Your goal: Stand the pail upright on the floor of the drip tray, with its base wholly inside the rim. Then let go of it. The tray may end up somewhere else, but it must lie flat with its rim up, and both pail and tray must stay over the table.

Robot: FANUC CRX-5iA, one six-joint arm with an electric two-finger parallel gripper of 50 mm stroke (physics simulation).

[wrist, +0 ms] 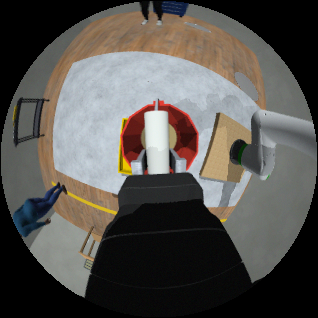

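Where they show: gripper, fingertip midpoint: (pixel 157 154); arm's base, link origin: (pixel 237 151).
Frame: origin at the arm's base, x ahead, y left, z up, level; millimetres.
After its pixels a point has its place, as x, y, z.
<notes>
The red pail (pixel 186 134) {381, 84, 163} shows in the middle of the wrist view, its open mouth facing the camera and its tan inner bottom partly visible. Its white handle grip (pixel 157 131) {459, 107, 301} stands up over the mouth. My gripper (pixel 157 154) {443, 142, 267} is shut on this handle grip, one finger on each side. The yellow drip tray (pixel 121 150) lies below and behind the pail; its left rim and lower left corner show. The pail hides much of the tray, and my gripper's body may cover more. The pail's base is hidden from outside, so its height over the tray cannot be told.
The tray lies on the pale grey table top (pixel 90 110) {817, 130, -37}. To the right, the robot's base (pixel 239 152) {61, 16, 69} stands on a tan board (pixel 216 150) {149, 66, -4}, with the white arm (pixel 285 127) {144, -103, 325} reaching right. Beyond the table are wooden floor, a black frame stand (pixel 37 119) and a person in blue (pixel 30 215).
</notes>
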